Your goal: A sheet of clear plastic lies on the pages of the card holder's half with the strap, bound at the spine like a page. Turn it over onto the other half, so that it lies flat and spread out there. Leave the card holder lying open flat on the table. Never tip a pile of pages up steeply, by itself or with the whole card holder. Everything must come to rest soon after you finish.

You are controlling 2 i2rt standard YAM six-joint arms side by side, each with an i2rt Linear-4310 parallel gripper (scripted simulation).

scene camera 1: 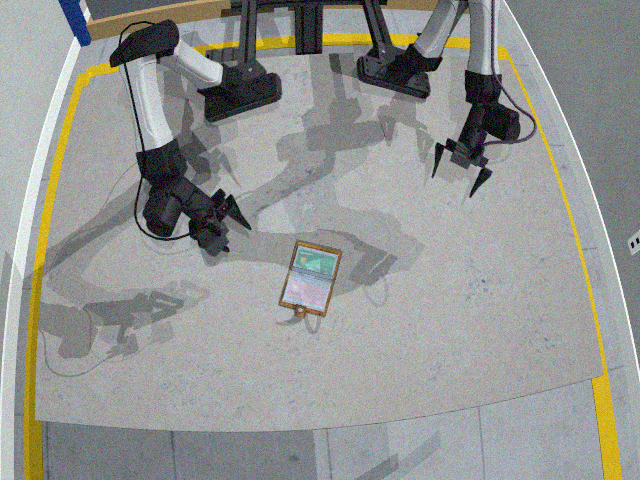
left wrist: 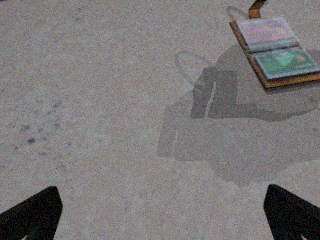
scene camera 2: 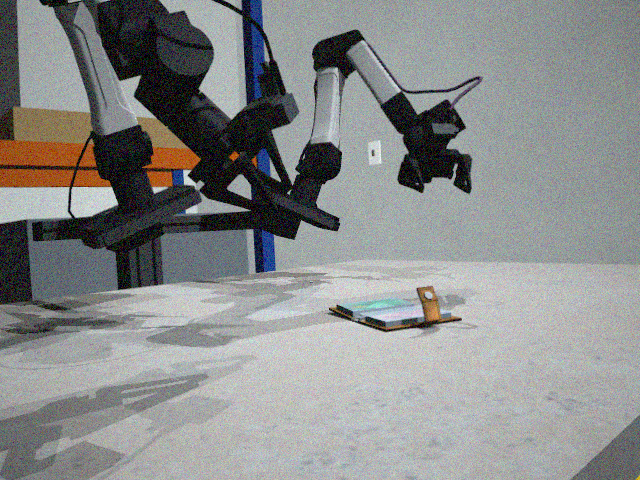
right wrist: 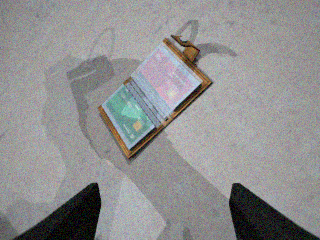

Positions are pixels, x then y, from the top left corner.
Scene:
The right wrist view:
my right gripper: 164, 192
clear plastic sheet: 164, 78

